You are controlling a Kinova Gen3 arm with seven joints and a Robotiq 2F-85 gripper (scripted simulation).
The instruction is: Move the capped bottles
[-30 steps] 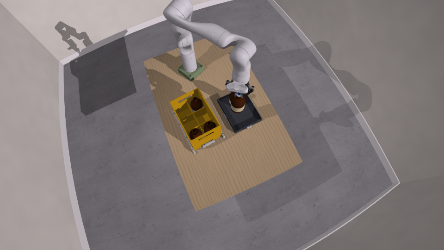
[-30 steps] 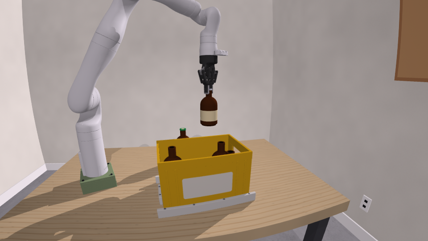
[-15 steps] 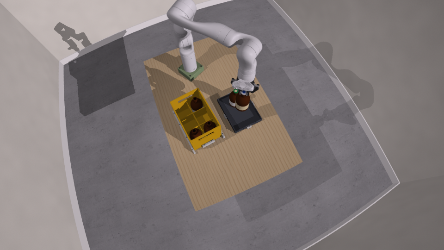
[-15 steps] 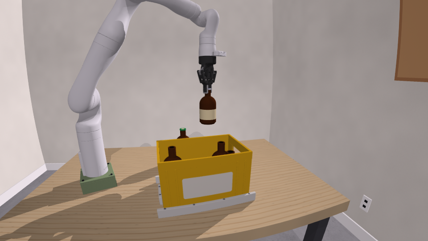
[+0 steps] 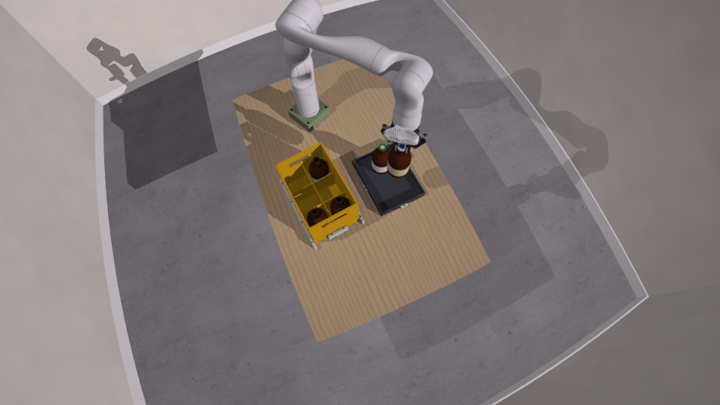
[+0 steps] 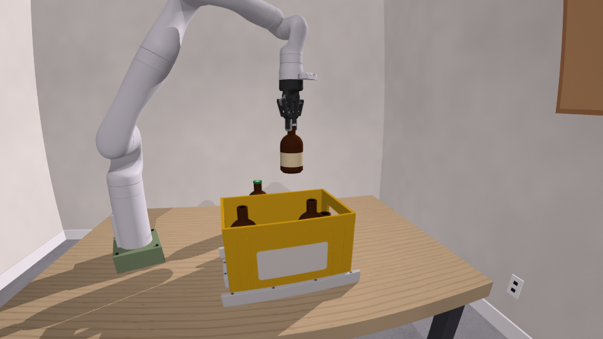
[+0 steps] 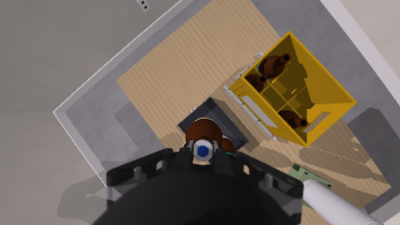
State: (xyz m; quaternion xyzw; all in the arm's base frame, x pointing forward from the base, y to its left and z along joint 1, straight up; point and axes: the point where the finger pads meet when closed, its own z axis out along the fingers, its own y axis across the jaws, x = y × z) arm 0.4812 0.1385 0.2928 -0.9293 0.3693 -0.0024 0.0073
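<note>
Now: hand 70 mm above the blue-capped brown bottle. From my hand the other things lie so: yellow crate (270 mm to the right, 250 mm below, 90 mm behind); then dark tray (330 mm below, 50 mm behind).
</note>
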